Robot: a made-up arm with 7 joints. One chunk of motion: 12 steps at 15 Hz.
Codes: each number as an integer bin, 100 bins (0 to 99) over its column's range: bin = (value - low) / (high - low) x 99, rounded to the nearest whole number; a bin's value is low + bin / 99 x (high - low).
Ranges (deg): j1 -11..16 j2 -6..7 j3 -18..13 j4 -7..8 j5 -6..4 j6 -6..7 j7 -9..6
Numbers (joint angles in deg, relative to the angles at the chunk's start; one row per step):
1: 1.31 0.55 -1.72 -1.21 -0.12 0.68 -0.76
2: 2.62 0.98 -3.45 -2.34 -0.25 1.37 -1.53
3: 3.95 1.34 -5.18 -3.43 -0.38 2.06 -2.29
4: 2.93 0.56 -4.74 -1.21 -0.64 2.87 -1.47
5: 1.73 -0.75 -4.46 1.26 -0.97 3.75 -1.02
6: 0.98 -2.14 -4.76 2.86 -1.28 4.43 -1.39
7: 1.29 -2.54 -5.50 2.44 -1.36 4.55 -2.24
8: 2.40 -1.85 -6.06 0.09 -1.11 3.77 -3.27
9: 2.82 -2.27 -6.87 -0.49 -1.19 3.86 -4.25
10: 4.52 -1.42 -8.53 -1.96 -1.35 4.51 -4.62
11: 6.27 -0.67 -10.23 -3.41 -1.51 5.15 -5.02
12: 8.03 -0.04 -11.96 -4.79 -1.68 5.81 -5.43
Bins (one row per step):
1: 45 50 52 38 58 51 54
2: 50 53 46 31 57 56 49
3: 55 56 41 24 56 61 44
4: 51 50 42 38 53 68 50
5: 47 40 43 55 50 74 53
6: 44 29 42 65 47 79 50
7: 45 26 40 62 46 80 45
8: 49 32 38 47 48 74 38
9: 51 28 36 43 48 75 31
10: 57 35 30 33 46 80 29
11: 63 41 25 24 44 85 26
12: 70 45 19 15 43 90 24

